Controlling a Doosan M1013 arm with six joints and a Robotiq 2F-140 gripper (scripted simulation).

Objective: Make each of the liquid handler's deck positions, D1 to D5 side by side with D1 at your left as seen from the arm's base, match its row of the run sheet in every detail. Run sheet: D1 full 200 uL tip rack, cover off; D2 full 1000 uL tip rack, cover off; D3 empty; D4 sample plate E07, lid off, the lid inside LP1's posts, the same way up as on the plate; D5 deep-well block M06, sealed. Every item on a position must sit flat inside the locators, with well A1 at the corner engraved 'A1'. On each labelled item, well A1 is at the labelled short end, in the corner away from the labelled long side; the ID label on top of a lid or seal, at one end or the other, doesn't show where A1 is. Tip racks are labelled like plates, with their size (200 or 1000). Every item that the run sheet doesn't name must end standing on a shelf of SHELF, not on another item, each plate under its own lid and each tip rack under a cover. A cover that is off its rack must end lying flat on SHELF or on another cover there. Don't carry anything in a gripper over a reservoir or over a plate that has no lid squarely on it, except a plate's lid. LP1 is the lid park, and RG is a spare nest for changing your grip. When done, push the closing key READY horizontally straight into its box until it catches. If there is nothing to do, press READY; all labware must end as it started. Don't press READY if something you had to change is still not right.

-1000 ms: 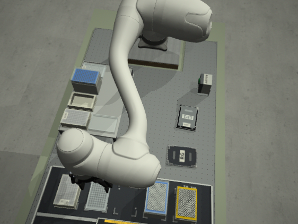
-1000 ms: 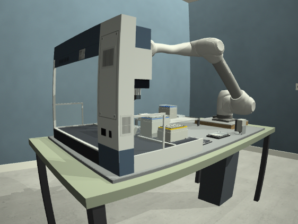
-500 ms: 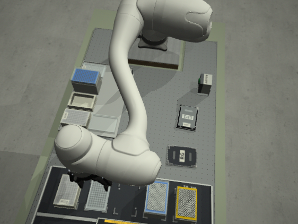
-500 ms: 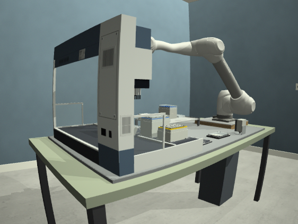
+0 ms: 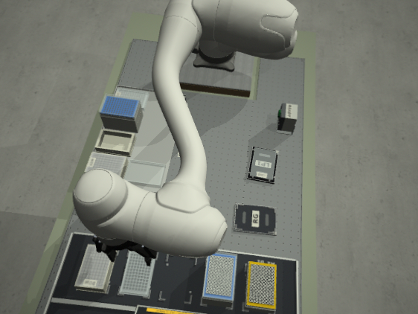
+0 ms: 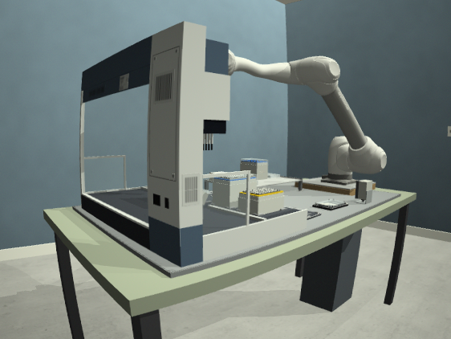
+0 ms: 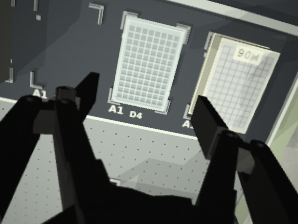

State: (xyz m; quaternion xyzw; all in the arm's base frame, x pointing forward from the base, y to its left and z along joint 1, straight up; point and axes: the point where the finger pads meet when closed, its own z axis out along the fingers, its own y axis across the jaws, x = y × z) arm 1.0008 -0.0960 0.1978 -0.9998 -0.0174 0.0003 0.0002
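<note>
My gripper is now 150 mm above the deep-well block M06, 120 mm to the left of it and 10 mm short of it. The rest, counted from my hand: yellow-rimmed tip rack 370 mm to the left, 130 mm below, 20 mm behind; blue-rimmed tip rack 240 mm to the left, 100 mm below, 20 mm behind; clear sample plate 160 mm below.
</note>
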